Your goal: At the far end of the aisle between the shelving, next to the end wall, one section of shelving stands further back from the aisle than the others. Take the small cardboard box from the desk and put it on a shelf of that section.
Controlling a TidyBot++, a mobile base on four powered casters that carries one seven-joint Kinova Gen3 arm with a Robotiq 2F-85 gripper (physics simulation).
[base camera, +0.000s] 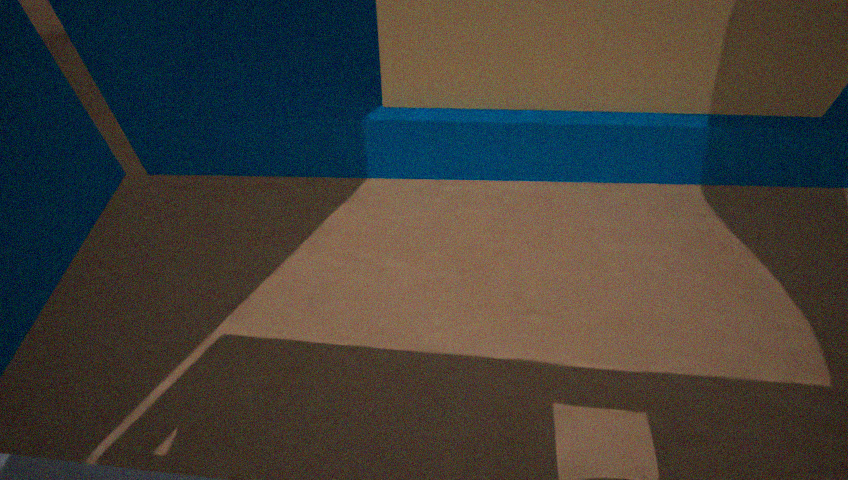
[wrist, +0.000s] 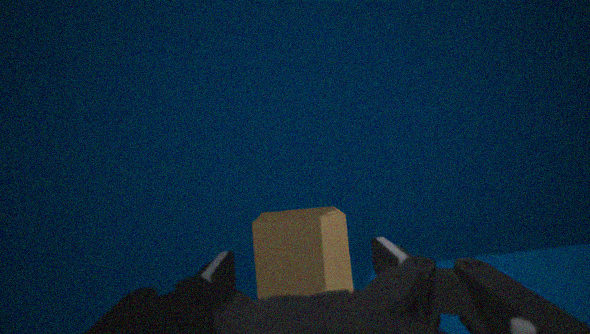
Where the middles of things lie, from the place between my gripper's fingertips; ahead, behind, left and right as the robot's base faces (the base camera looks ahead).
My hand is 30 mm short of the small cardboard box (wrist: 303, 252) and 20 mm above it.
